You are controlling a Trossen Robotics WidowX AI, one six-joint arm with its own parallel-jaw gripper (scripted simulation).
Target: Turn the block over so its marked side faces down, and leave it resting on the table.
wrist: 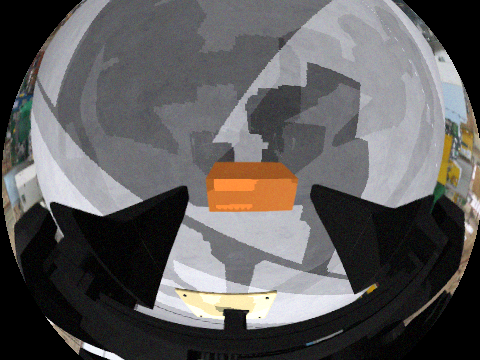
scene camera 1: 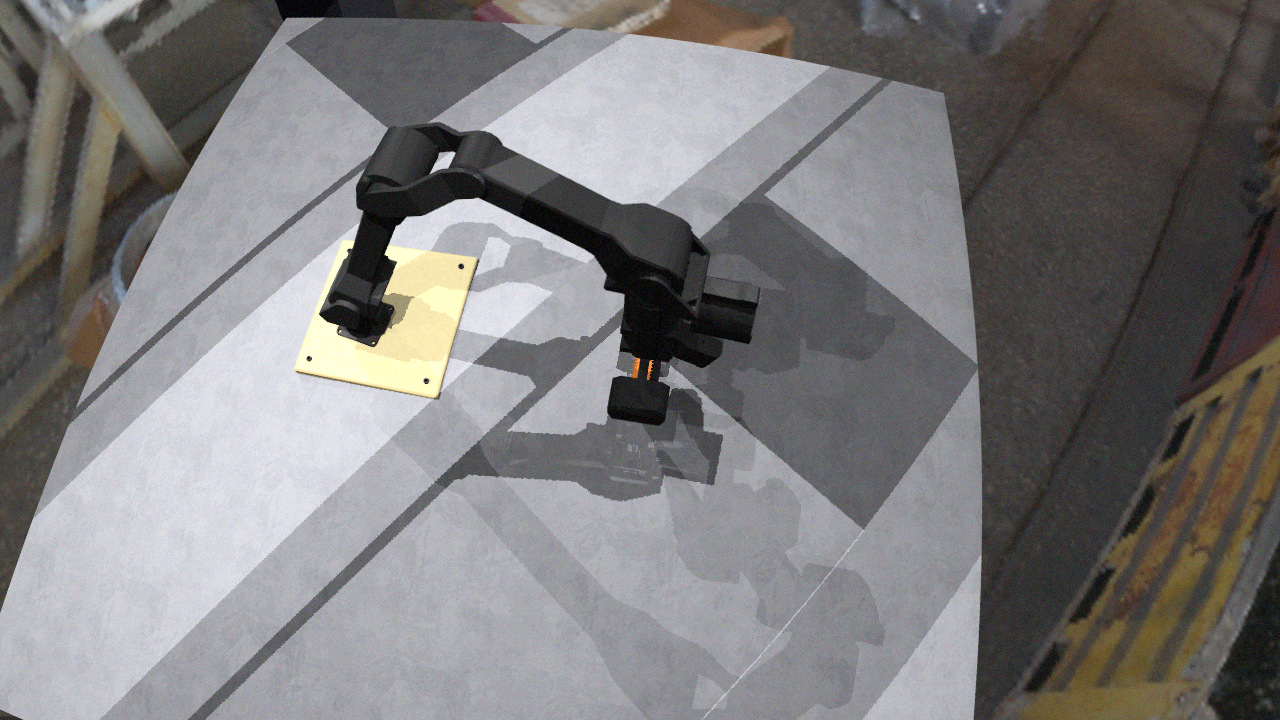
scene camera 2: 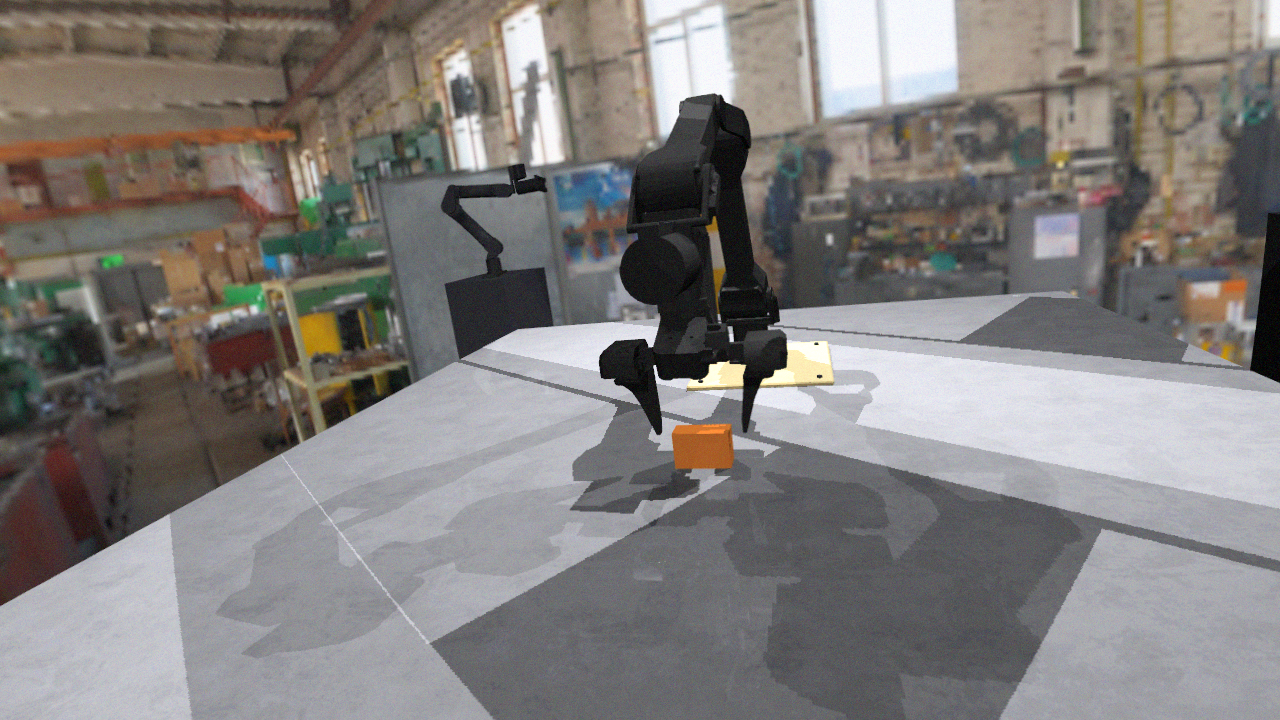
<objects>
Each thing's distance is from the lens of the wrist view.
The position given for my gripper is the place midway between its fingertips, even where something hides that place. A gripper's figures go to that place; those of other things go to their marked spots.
my gripper (wrist: 251, 191): 10 cm
orange block (wrist: 241, 186): 9 cm
</objects>
